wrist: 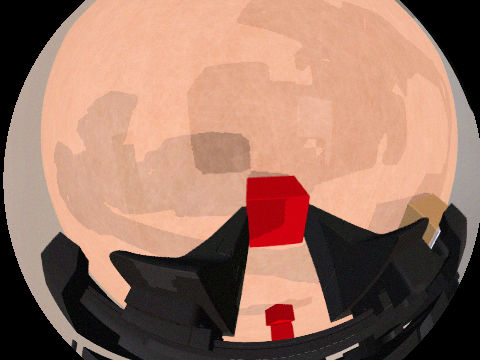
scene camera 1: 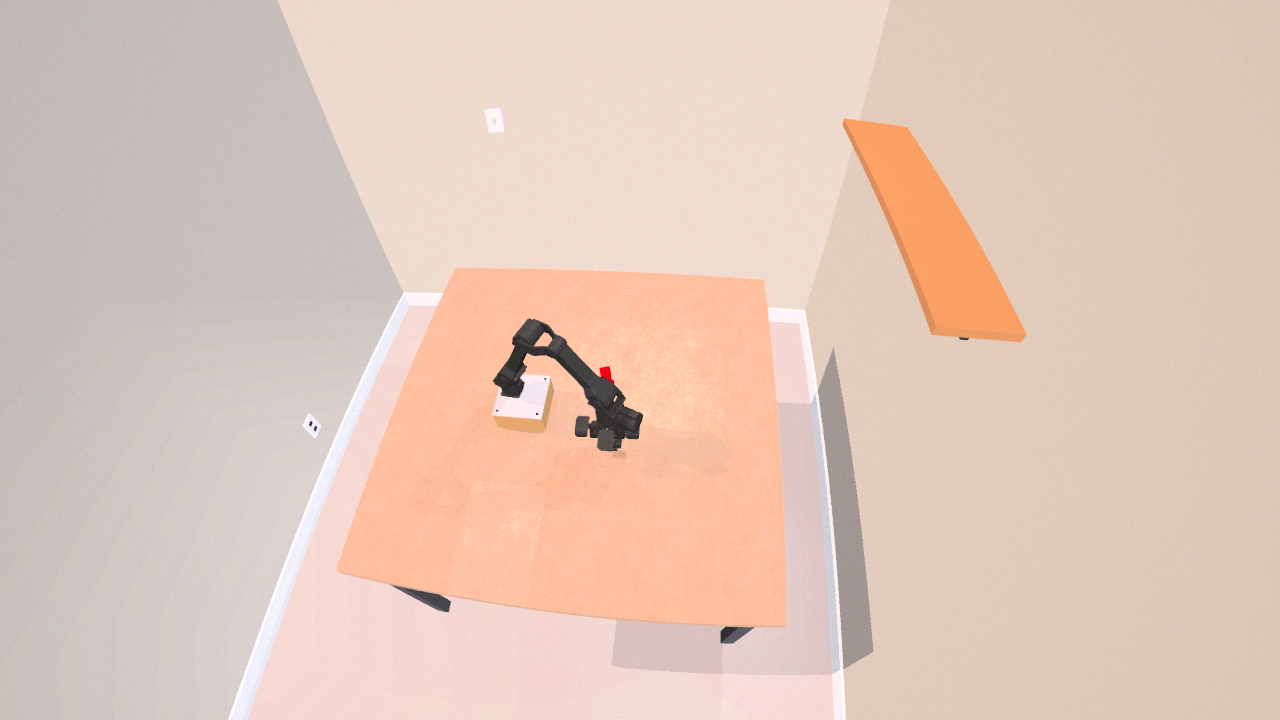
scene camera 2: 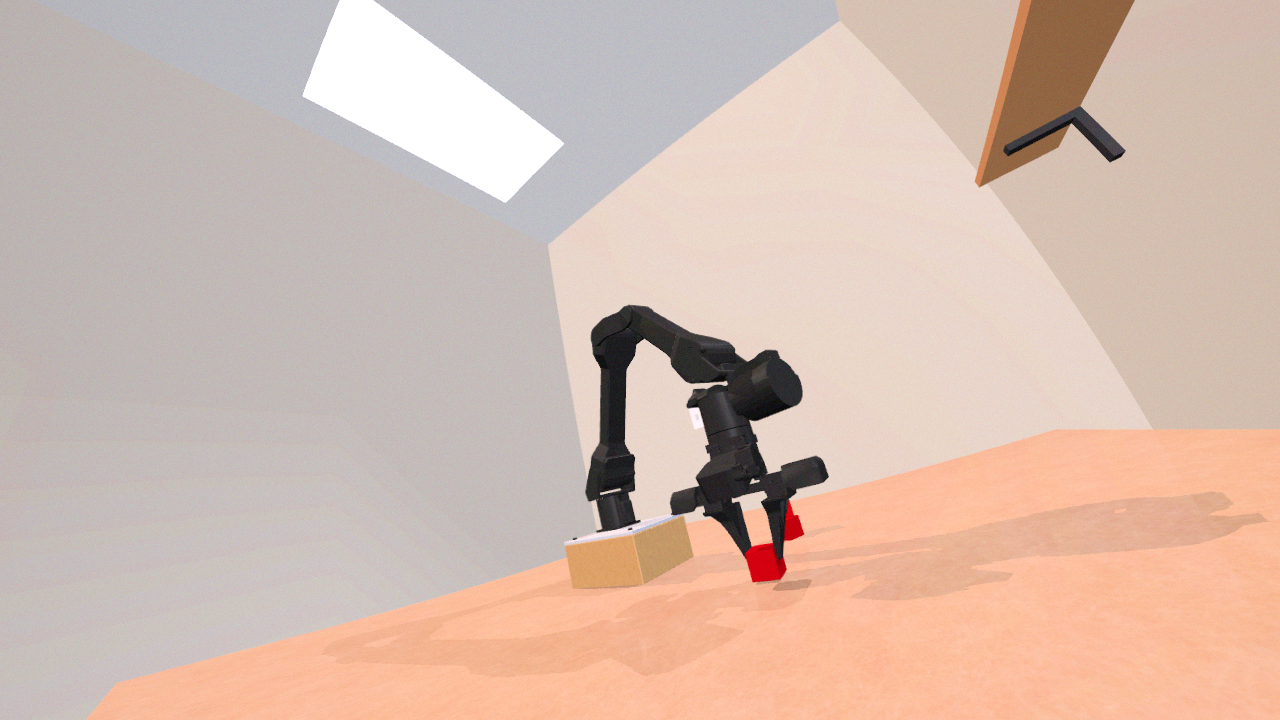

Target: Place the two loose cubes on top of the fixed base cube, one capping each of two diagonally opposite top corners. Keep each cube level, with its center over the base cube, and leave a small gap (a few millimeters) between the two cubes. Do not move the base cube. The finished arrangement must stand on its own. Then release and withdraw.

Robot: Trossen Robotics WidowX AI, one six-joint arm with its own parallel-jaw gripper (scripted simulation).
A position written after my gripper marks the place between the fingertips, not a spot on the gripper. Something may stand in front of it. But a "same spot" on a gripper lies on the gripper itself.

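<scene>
You'd see my gripper in the wrist view (274,211), and scene camera 1 shows it as well, and so does scene camera 2. On my gripper, (scene camera 1: 609,437) and (scene camera 2: 730,457) are the same spot.
</scene>
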